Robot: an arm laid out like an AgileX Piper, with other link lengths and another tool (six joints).
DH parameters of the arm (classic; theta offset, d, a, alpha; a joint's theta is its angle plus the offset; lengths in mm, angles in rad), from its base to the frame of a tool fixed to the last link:
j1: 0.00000 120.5 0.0 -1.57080
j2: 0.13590 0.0 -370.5 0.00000
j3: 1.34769 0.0 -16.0 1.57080
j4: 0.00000 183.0 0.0 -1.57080
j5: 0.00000 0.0 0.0 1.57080
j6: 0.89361 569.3 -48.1 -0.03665
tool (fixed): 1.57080 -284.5 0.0 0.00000
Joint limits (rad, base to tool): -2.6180..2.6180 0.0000..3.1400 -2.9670..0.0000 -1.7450..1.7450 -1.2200..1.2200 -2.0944..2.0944
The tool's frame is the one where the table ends.
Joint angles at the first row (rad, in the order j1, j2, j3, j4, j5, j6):
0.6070, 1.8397, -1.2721, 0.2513, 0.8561, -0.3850
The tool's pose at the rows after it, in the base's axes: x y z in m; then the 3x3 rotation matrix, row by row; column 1 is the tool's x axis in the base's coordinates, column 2 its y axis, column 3 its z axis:
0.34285 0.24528 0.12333; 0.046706 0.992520 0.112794; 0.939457 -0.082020 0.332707; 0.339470 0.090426 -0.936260
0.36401 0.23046 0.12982; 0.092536 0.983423 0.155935; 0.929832 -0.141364 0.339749; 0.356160 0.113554 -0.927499
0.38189 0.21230 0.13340; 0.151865 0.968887 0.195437; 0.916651 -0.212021 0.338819; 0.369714 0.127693 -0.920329
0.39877 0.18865 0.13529; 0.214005 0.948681 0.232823; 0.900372 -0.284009 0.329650; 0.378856 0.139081 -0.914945
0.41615 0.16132 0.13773; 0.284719 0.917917 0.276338; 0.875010 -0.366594 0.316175; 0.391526 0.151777 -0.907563
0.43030 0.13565 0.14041; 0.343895 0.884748 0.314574; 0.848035 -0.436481 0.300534; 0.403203 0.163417 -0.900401
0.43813 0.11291 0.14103; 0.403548 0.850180 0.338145; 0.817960 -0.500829 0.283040; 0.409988 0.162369 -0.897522
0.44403 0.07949 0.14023; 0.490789 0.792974 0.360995; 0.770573 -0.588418 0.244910; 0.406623 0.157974 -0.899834
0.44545 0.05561 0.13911; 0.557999 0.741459 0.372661; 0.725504 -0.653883 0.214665; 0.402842 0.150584 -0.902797
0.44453 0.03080 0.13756; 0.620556 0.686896 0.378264; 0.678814 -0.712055 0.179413; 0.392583 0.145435 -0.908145
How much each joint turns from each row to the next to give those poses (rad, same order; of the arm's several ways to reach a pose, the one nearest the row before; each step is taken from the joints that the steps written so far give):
-0.0238, 0.0000, -0.0099, 0.0008, -0.0044, 0.0000
-0.0551, 0.0000, -0.0189, 0.0017, -0.0113, 0.0000
-0.0537, 0.0000, -0.0066, 0.0007, -0.0171, 0.0137
-0.0624, 0.0000, -0.0001, 0.0000, -0.0176, 0.0082
-0.0679, 0.0000, 0.0001, 0.0000, -0.0227, 0.0151
-0.0610, 0.0000, -0.0019, 0.0000, -0.0186, 0.0119
-0.0497, 0.0000, 0.0000, -0.0020, -0.0088, 0.0241
-0.0621, 0.0000, 0.0000, -0.0237, -0.0037, 0.0590
-0.0416, 0.0000, 0.0000, -0.0211, -0.0001, 0.0574
-0.0410, 0.0000, 0.0000, -0.0285, 0.0046, 0.0592

